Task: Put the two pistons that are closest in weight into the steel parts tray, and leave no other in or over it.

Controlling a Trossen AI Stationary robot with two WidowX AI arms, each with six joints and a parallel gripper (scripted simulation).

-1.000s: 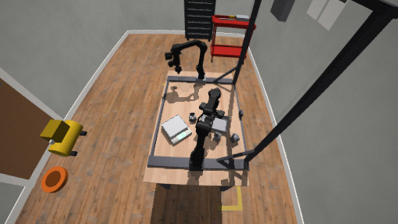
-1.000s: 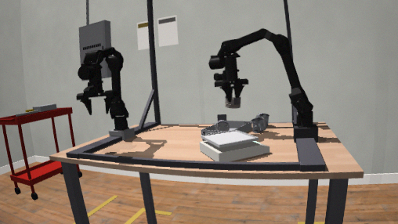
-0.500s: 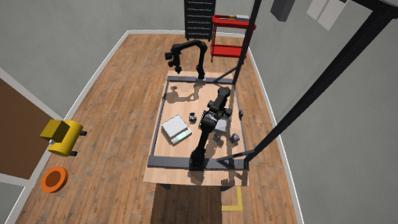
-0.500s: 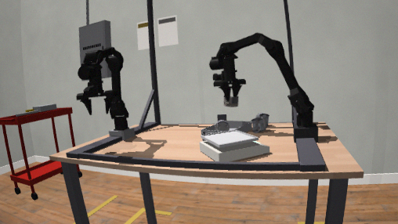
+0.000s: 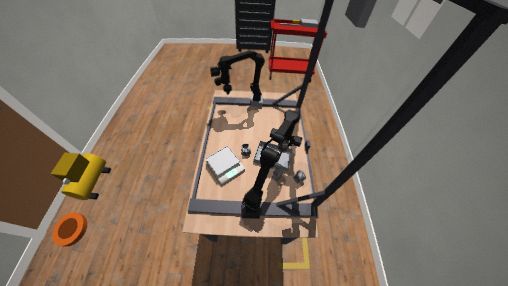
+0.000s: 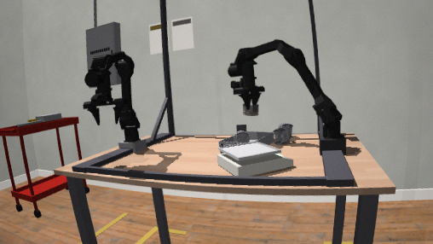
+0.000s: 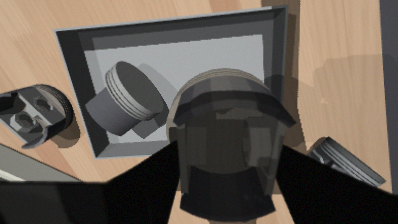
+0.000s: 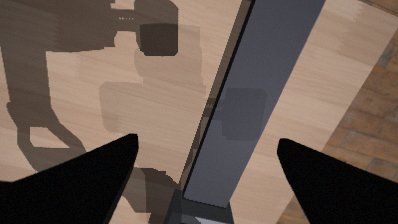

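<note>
Right now my left hand is 50 mm short of the steel parts tray, 10 mm to the left of it and 180 mm above it. From my left hand the other things lie so: scale plate 380 mm ahead, 70 mm to the left, 140 mm below; white scale 370 mm ahead, 80 mm to the left, 160 mm below.
</note>
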